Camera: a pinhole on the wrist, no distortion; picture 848 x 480 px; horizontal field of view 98.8 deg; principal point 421.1 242.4 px. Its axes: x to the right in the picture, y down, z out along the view. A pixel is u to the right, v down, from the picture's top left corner.
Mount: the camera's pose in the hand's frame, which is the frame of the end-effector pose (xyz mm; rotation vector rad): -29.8 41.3 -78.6 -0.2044 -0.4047 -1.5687
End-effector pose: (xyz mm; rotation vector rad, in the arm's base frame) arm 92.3 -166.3 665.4 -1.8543 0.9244 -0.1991
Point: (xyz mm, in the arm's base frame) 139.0 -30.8 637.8
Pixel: 725.0 253.8
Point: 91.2 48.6 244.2
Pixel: 356.3 279.1
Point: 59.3 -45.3 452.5
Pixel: 386.5 259.9
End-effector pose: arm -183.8 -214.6 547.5 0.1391 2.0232 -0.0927
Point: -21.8 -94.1 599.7
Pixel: 387.3 148.1
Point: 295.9 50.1 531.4
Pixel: 369.6 186.8
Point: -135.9 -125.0 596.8
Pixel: 367.4 178.2
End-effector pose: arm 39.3 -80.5 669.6 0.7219 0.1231 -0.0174
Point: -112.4 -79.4 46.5
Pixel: behind the camera
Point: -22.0 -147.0 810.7
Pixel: 573.0 206.0
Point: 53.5 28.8 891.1
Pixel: 245.5 311.4
